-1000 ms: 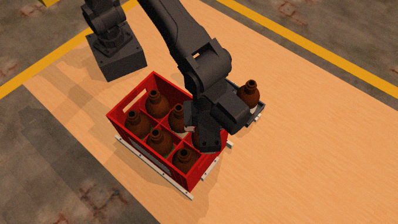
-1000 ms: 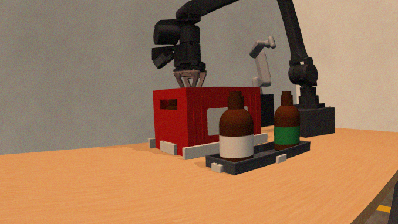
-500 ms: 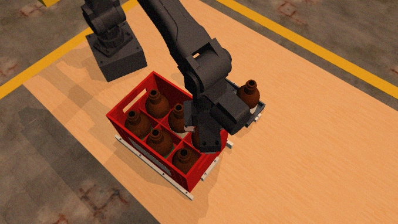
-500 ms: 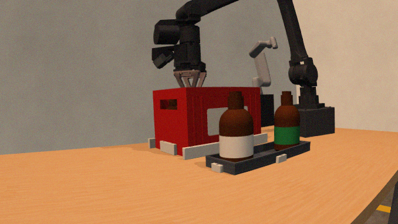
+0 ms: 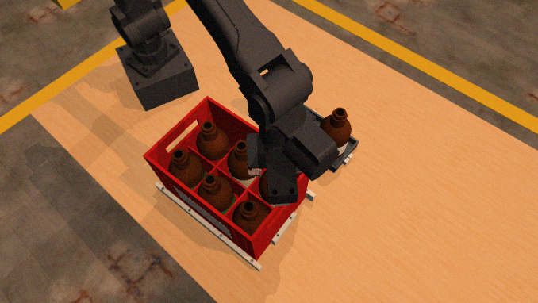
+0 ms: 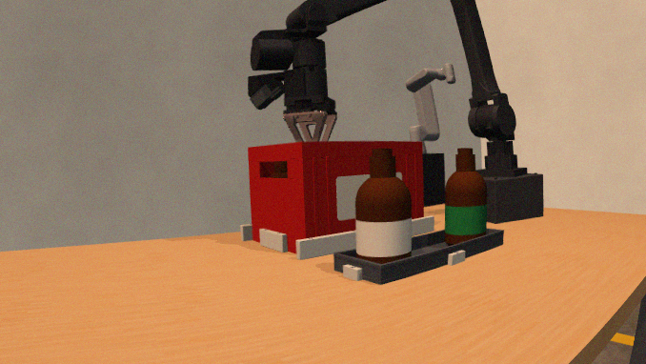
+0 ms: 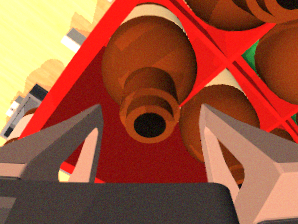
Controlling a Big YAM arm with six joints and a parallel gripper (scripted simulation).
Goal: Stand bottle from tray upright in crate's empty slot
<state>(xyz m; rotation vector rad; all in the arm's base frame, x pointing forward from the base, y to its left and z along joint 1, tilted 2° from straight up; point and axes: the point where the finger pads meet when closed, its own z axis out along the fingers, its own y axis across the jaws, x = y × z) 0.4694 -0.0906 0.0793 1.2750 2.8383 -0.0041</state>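
Right now the red crate is 80 mm behind my hand, 50 mm to the right of it and 70 mm below it. Also, from my hand: dark tray 60 mm behind, 200 mm to the left, 140 mm below.
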